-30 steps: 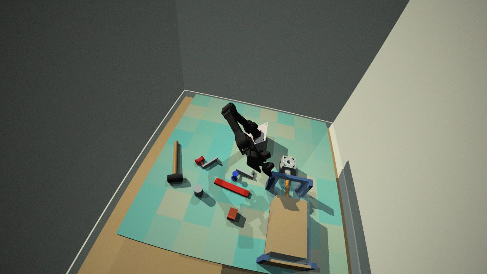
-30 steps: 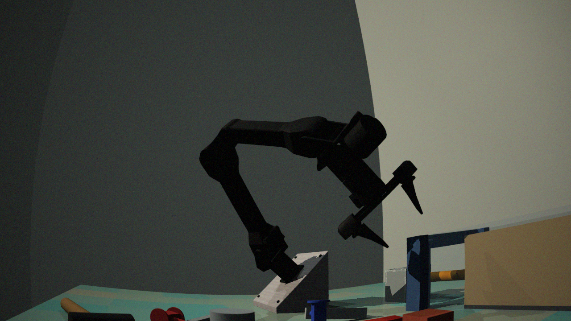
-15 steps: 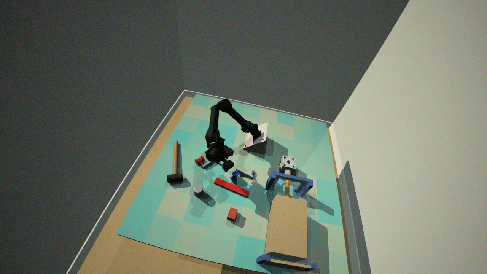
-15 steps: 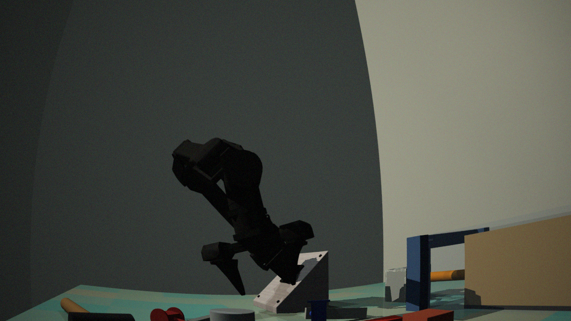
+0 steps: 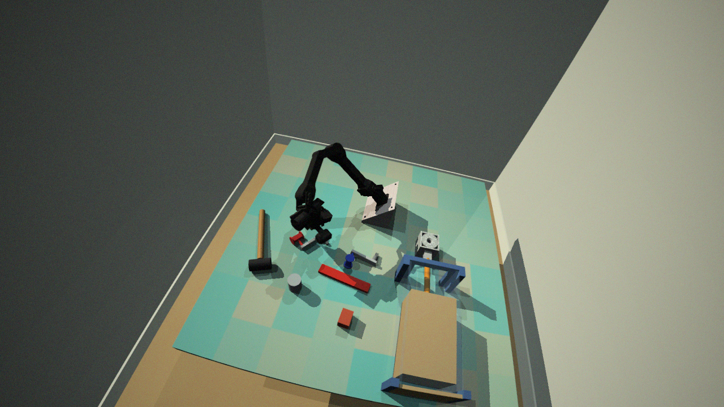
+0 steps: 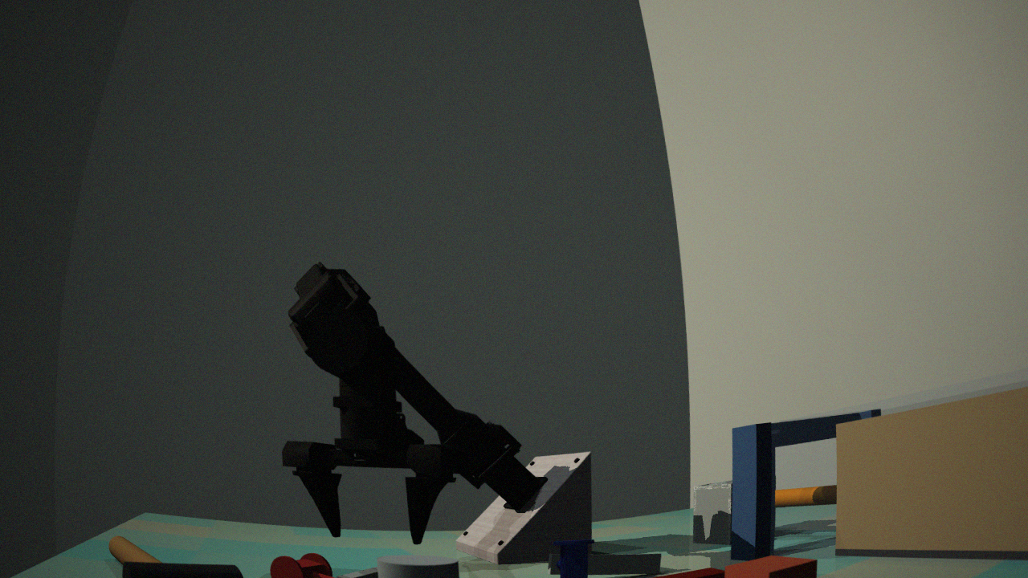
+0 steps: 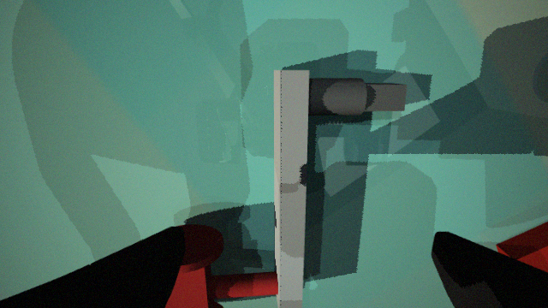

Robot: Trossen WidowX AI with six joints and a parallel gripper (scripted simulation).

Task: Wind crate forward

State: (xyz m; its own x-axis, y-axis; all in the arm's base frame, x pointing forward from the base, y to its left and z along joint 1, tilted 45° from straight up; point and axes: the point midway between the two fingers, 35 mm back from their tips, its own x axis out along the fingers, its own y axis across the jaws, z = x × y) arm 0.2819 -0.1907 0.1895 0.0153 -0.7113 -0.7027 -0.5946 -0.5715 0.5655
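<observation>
My gripper tip is 4 cm above the winch handle and 2 cm to the left of it. The rest, counted from my gripper tip: blue knob: 19 cm to the left, 5 cm ahead, 3 cm below; red knob: 7 cm to the right, 4 cm below, 2 cm ahead; blue-knobbed crank: 23 cm to the left, 4 cm below, 3 cm ahead.
</observation>
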